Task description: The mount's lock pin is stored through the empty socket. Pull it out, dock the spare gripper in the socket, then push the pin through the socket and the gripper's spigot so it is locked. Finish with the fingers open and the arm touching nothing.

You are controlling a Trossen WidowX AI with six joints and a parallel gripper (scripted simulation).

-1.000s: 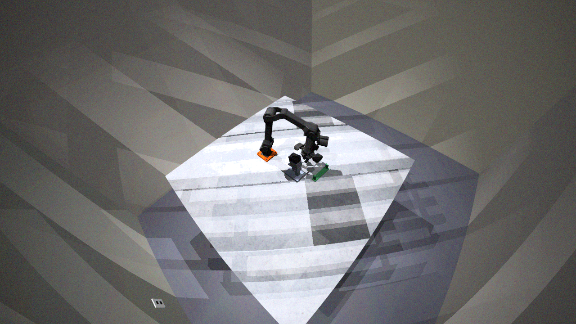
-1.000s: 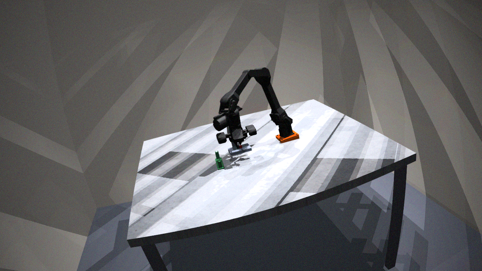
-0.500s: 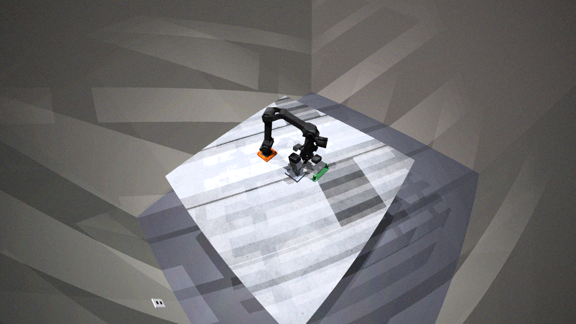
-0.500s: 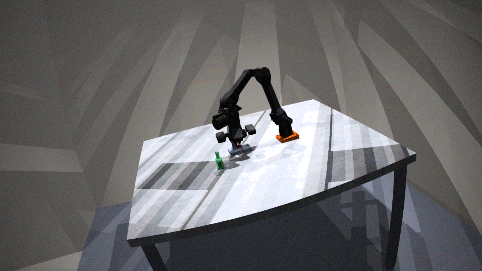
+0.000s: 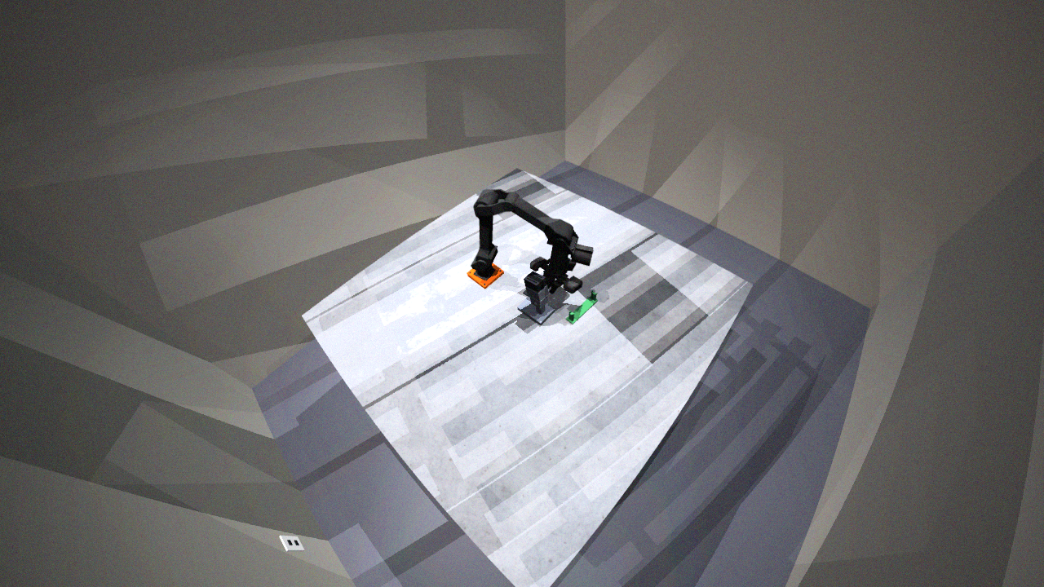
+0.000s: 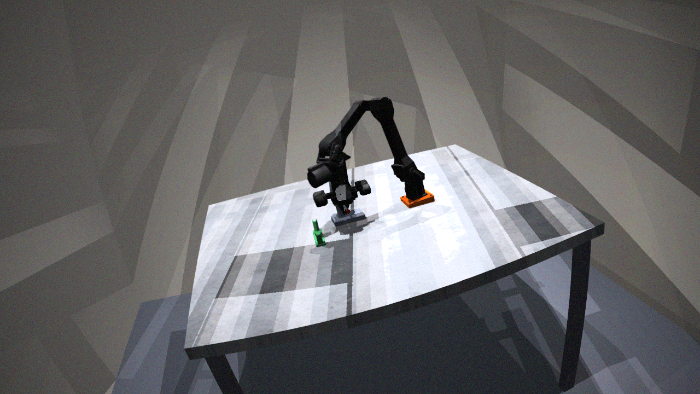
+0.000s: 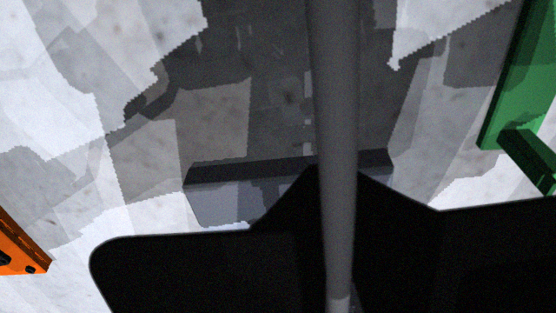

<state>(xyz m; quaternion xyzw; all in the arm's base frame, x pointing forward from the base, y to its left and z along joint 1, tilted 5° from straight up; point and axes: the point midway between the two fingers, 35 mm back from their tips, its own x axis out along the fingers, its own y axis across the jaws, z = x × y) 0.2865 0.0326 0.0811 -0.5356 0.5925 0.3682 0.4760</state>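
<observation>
Now: gripper tip 60 mm to the left of the grey mount and 20 mm past it. The rest, counted from my gripper tip: green pin cradle: 110 mm ahead, 20 mm to the left, 20 mm below; spare gripper: 80 mm above, 70 mm to the right, 20 mm behind.
</observation>
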